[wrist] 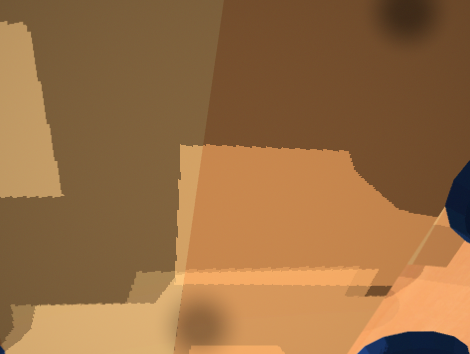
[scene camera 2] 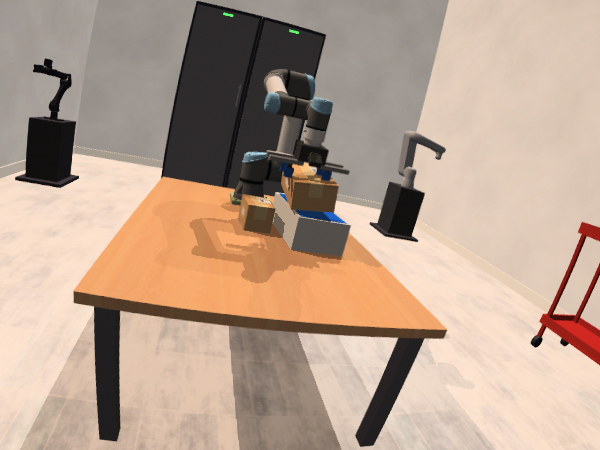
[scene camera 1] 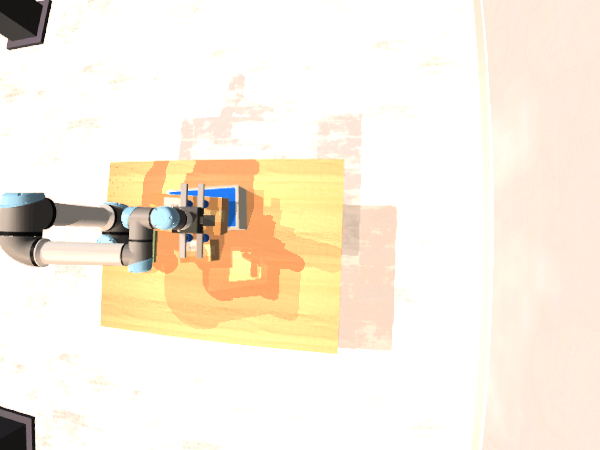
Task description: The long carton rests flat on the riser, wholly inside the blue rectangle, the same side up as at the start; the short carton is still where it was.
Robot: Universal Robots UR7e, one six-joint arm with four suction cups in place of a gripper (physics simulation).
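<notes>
The long carton is level under my suction gripper, whose blue cups are on its top; the gripper is shut on it. The carton is over the grey riser, with its underside close to the riser's top; I cannot tell whether they touch. The blue rectangle shows past the carton's front end and along one long side. The carton hides the rest, and its other long side looks near the riser's edge. The short carton stands on the table beside the riser.
The wooden table bears the riser, the short carton and the arm's base. Dark cabinets stand behind the arm. Two pedestals with small arms and a red cart stand away from the table.
</notes>
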